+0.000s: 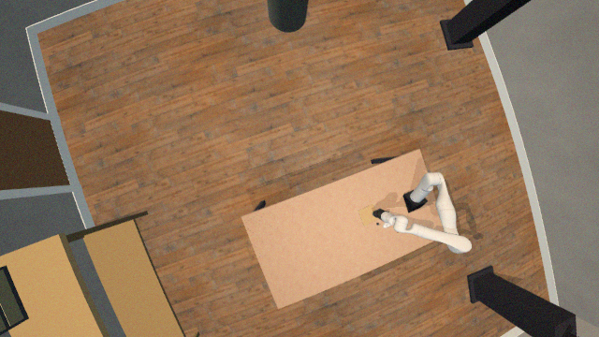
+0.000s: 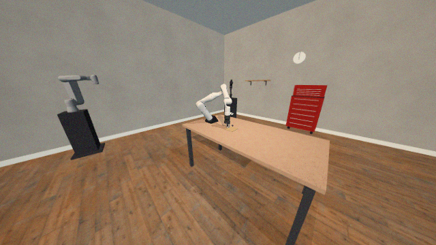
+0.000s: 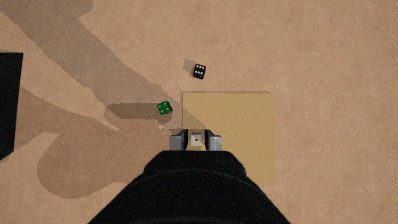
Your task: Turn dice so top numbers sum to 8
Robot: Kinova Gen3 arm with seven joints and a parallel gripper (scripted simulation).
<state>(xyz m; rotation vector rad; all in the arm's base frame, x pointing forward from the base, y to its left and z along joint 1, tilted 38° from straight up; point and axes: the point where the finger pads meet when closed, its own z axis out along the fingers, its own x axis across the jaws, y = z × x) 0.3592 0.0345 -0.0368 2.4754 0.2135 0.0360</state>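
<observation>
My hand is 1 cm above the white die. From my hand the other things lie so: black die: 1 cm behind, 10 cm to the left, 2 cm below; green die: 5 cm behind, 3 cm to the left, 2 cm below; tan mat: 5 cm ahead, 2 cm below.
</observation>
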